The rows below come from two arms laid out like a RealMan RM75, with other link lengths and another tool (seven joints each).
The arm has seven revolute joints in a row. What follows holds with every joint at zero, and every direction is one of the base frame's.
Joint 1 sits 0.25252 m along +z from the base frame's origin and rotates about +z.
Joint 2 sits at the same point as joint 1 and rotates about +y.
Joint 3 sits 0.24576 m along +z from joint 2 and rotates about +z.
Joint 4 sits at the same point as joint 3 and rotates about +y.
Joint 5 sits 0.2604 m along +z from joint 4 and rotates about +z.
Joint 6 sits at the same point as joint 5 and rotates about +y.
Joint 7 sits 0.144 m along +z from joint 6 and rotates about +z.
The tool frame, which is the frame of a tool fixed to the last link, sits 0.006 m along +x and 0.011 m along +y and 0.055 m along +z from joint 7; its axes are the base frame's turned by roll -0.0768, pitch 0 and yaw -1.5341 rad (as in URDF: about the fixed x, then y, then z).
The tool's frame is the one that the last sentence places.
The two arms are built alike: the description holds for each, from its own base.
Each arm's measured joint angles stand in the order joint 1, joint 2, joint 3, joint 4, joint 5, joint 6, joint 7.
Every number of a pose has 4 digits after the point.
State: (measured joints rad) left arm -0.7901 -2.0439 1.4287 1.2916 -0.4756 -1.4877 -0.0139; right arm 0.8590 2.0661 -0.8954 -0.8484 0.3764 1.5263 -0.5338
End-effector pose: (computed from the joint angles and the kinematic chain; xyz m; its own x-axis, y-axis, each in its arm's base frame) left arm -0.1158 0.4535 -0.0298 -0.7188 0.4005 0.5682 0.5508 0.8269 0.1139; right arm 0.2327 0.4327 -0.0250 0.8402 0.3715 0.3950 0.3510 -0.9279 0.1260
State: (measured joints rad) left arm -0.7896 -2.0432 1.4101 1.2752 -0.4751 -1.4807 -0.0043; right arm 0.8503 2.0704 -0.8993 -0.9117 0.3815 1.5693 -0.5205
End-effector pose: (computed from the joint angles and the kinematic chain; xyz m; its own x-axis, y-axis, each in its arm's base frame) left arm -0.1210 0.4564 -0.0277 -0.7272 0.3887 0.5658 0.5404 0.8324 0.1227; right arm 0.2234 0.4322 -0.0157 0.8380 0.3769 0.3945 0.3597 -0.9253 0.1197
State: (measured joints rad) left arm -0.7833 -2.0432 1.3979 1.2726 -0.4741 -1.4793 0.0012; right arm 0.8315 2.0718 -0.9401 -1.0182 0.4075 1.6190 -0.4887
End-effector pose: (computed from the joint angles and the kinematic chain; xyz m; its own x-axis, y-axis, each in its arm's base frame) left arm -0.1251 0.4572 -0.0254 -0.7334 0.3791 0.5643 0.5324 0.8365 0.1299; right arm 0.2059 0.4326 -0.0024 0.8237 0.3964 0.4055 0.3881 -0.9154 0.1065
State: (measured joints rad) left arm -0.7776 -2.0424 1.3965 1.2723 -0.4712 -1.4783 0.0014; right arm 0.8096 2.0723 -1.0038 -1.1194 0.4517 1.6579 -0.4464
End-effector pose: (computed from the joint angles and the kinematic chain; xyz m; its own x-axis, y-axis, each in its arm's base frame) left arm -0.1283 0.4571 -0.0245 -0.7344 0.3730 0.5670 0.5277 0.8392 0.1315; right arm 0.1852 0.4300 0.0044 0.8082 0.4239 0.4088 0.4221 -0.9010 0.1000
